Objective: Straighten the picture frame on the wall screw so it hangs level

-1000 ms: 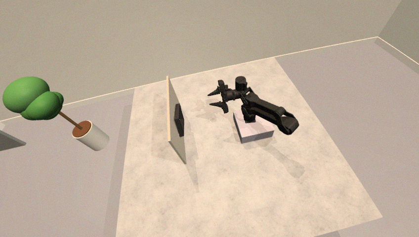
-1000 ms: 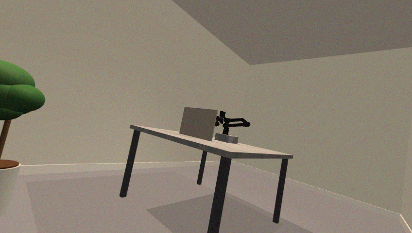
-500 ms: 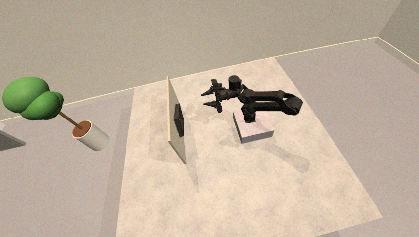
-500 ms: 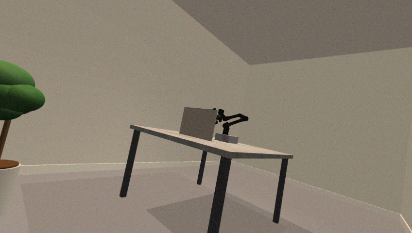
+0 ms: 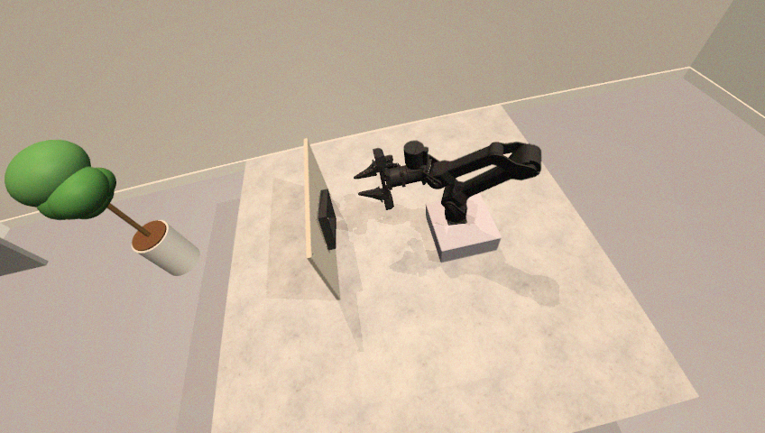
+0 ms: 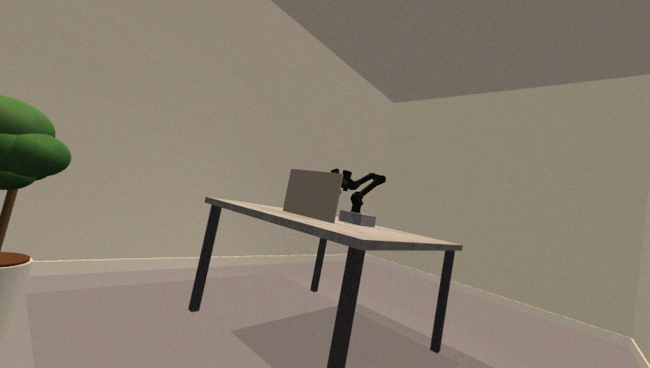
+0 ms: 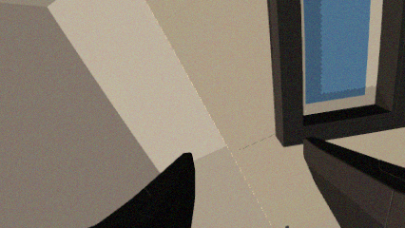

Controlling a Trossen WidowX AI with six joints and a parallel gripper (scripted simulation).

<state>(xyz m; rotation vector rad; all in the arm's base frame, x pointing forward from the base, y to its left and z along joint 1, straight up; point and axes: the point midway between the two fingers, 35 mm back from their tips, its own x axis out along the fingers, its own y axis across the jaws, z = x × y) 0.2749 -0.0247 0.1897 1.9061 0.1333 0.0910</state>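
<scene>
Right now my gripper tip is 120 mm short of the picture frame, 110 mm above it and 30 mm to the right of it. The rest, counted from my gripper tip: wall panel (140 mm ahead, 120 mm below, 10 mm to the left).
</scene>
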